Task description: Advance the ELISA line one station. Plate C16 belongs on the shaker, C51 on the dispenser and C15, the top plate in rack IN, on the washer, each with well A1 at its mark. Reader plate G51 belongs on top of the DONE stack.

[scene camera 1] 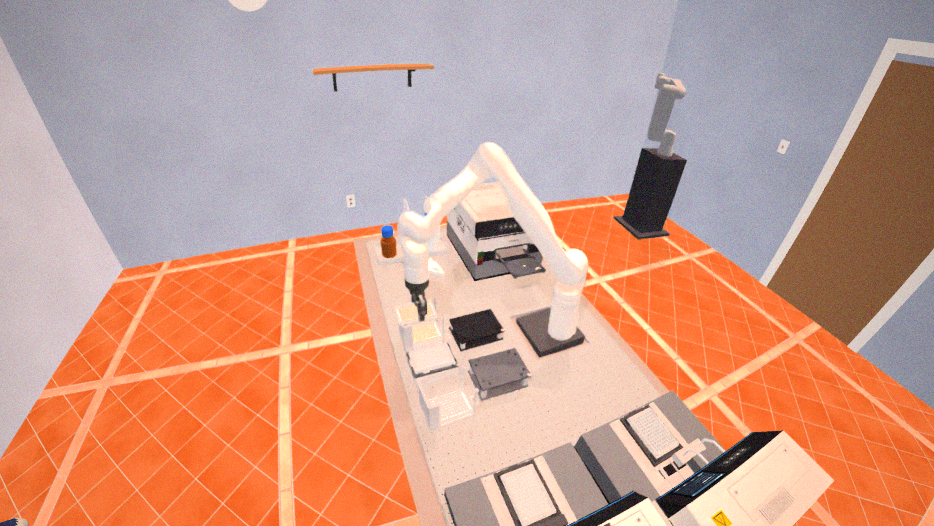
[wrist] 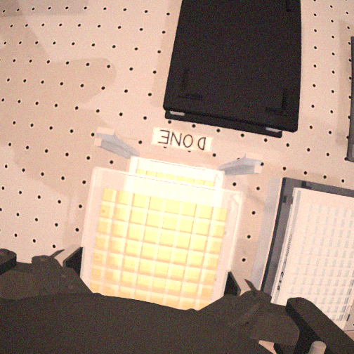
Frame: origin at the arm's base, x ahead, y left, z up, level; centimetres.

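Seen in the pictures: gripper, between the fingertips: (scene camera 1: 418, 311); arm's base, origin of its link: (scene camera 1: 560, 331).
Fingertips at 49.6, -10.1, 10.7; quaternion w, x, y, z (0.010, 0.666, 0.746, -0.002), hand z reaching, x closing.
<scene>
Offsets run from my fingertips to a thing's top centre, as dx, dy, dz.
My gripper (scene camera 1: 422, 316) (wrist: 152, 275) is shut on a clear-walled plate with yellow wells @(+0.8, +0.1, +1.2) (scene camera 1: 409, 314) (wrist: 160, 235), presumably G51; its label does not show. The held plate is above the DONE stack, offset toward the gripper's side in the wrist view. The stack's top yellow plate @(-0.6, +0.2, -9.4) (scene camera 1: 428, 332) (wrist: 175, 176) shows past its far edge, beside the DONE label (wrist: 182, 139). A white plate @(-1.7, +14.4, -6.0) (scene camera 1: 431, 357) (wrist: 320, 250), whose side label seems to read C16, lies in a dark-edged nest beside the stack. C51 and C15 cannot be told by label.
A black platform @(-21.1, +1.9, -8.0) (scene camera 1: 475, 326) (wrist: 235, 60) and a grey platform @(-22.6, +22.7, -5.9) (scene camera 1: 498, 371) stand beside the row. White plates show in a clear rack @(-3.2, +30.0, -10.7) (scene camera 1: 450, 406) and on two machines @(-15.3, +61.5, -4.8) (scene camera 1: 528, 493) @(-53.2, +58.0, -2.1) (scene camera 1: 652, 432). Clear guides (wrist: 117, 142) (wrist: 244, 166) flank the stack. The reader @(-42.1, -48.4, +14.1) (scene camera 1: 493, 218) and brown bottle (scene camera 1: 388, 245) stand behind.
</scene>
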